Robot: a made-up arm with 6 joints.
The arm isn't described. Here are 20 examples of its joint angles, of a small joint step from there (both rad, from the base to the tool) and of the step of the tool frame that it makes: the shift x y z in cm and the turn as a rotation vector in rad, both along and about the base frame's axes.
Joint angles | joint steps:
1: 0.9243 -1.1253 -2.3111 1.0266 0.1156 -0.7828 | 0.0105 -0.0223 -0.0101 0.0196 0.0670 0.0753
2: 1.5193 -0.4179 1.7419 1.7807 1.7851 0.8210 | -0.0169 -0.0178 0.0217 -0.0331 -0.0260 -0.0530
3: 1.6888 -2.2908 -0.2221 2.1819 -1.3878 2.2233 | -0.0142 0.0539 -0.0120 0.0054 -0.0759 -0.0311
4: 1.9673 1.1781 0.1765 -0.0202 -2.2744 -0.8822 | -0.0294 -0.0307 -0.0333 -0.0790 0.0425 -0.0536
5: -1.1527 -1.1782 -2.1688 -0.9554 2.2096 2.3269 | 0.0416 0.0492 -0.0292 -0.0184 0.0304 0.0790
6: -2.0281 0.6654 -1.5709 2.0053 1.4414 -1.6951 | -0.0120 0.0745 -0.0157 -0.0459 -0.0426 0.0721
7: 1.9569 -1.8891 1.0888 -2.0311 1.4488 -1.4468 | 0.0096 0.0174 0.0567 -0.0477 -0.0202 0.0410
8: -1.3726 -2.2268 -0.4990 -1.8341 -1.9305 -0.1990 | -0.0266 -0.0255 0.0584 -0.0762 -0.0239 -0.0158
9: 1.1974 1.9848 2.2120 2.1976 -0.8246 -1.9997 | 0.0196 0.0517 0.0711 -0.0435 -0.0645 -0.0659
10: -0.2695 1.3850 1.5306 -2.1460 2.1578 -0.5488 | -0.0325 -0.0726 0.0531 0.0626 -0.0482 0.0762
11: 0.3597 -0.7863 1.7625 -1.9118 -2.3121 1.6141 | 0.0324 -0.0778 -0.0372 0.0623 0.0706 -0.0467
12: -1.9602 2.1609 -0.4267 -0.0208 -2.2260 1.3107 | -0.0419 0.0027 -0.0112 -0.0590 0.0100 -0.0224
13: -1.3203 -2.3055 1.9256 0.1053 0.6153 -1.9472 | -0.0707 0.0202 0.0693 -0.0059 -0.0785 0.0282
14: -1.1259 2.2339 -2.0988 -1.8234 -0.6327 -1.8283 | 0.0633 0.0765 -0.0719 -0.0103 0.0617 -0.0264
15: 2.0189 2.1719 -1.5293 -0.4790 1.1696 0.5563 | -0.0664 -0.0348 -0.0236 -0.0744 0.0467 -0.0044
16: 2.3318 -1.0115 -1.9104 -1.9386 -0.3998 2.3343 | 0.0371 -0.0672 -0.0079 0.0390 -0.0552 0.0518
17: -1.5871 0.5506 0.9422 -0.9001 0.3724 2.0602 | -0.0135 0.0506 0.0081 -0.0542 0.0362 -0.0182
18: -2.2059 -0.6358 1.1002 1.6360 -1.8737 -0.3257 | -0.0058 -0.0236 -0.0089 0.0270 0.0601 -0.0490
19: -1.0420 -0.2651 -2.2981 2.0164 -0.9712 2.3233 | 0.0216 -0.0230 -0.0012 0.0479 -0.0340 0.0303
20: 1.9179 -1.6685 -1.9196 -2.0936 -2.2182 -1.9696 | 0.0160 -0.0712 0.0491 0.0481 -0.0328 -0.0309
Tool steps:
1: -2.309 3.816 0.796 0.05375 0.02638 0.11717
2: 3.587 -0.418 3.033 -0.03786 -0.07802 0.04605
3: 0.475 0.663 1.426 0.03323 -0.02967 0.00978
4: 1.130 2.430 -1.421 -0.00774 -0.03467 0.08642
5: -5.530 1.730 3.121 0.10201 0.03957 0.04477
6: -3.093 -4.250 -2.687 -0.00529 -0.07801 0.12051
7: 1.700 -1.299 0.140 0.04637 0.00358 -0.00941
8: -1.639 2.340 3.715 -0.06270 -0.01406 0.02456
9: -0.923 5.418 -0.822 0.14686 0.05727 0.02090
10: 0.960 -2.877 1.223 -0.04136 -0.06003 -0.03763
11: 1.324 2.463 -1.129 0.01782 -0.02955 0.03460
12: -3.473 -1.222 0.343 0.02529 -0.01086 0.02570
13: 1.100 -3.908 -2.176 -0.11510 -0.08852 0.03288
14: 3.876 -0.413 -3.860 0.02036 0.02348 0.08790
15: 0.570 2.687 -0.267 -0.05242 -0.04506 -0.02053
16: -3.981 5.488 4.793 0.15421 0.04939 0.03758
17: 0.848 0.751 -1.157 0.03868 -0.01186 -0.02208
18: -1.147 0.675 0.660 -0.01502 0.08263 -0.02010
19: -0.312 -2.865 1.387 -0.01435 -0.02566 -0.07996
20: -3.265 -0.367 0.290 0.06346 0.00954 0.12220
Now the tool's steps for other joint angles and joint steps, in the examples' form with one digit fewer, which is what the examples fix.
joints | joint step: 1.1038 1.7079 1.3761 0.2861 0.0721 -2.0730 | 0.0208 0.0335 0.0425 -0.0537 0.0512 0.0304
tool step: -2.41 0.33 3.07 0.0455 0.0457 0.0204
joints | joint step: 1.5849 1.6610 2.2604 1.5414 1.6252 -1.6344 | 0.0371 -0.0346 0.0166 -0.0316 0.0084 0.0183
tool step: 1.97 -1.93 1.43 0.0374 0.0435 0.0465
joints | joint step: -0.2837 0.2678 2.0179 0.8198 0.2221 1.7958 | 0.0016 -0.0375 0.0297 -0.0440 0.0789 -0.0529
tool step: -0.45 -0.63 6.95 -0.1139 0.0730 0.0249
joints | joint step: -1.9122 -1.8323 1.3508 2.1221 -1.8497 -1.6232 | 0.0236 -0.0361 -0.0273 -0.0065 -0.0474 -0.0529
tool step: 2.22 -2.23 2.00 0.0792 0.0174 -0.0181
